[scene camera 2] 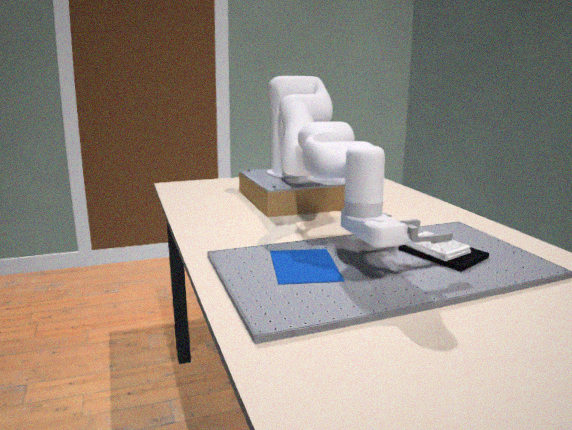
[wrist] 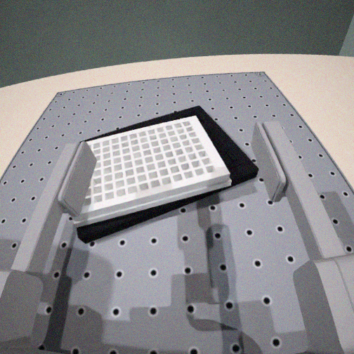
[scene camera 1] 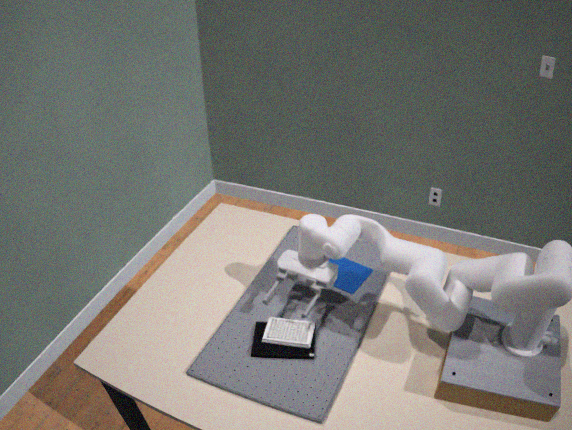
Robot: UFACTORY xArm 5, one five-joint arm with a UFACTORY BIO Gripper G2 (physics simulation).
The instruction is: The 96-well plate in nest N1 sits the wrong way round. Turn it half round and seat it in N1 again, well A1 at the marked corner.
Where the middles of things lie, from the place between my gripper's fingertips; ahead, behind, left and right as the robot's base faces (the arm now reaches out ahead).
Labels:
The white 96-well plate [scene camera 1: 279, 331] lies 50 mm below my hand, 30 mm to the left of it and 20 mm behind it. The rest, counted from my hand: black nest N1 [scene camera 1: 272, 350]: 60 mm below, 50 mm to the left, 20 mm behind; flat blue rectangle [scene camera 2: 315, 265]: 270 mm to the right, 80 mm behind, 70 mm below.

